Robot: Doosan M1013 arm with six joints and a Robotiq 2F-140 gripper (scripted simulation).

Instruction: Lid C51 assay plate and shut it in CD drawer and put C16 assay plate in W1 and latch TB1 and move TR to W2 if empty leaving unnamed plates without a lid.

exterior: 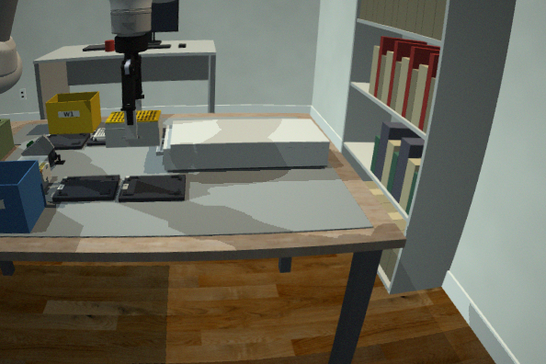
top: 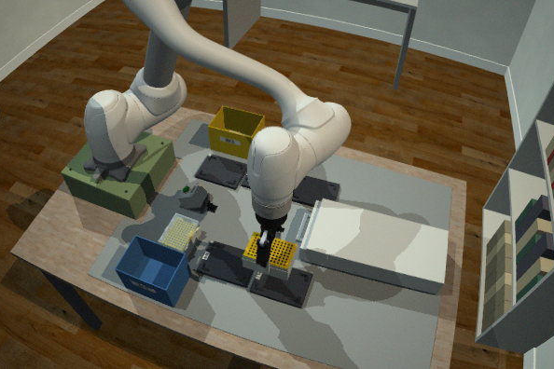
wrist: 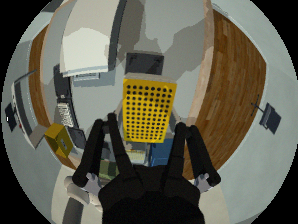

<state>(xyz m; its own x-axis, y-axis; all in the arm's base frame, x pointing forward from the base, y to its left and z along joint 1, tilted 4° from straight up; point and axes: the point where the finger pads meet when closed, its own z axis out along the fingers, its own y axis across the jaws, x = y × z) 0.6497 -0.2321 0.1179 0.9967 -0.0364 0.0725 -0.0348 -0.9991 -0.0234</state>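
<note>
The green key DONE is 37 cm behind my hand, 22 cm to the left of it and 12 cm below it. The rest, counted from my hand: black plate (21 cm to the left, 17 cm below, 16 cm ahead); then tip rack TR (1 cm to the right, 1 cm below, 1 cm behind); then grey plate lid (21 cm to the left, 16 cm below, 16 cm ahead).
</note>
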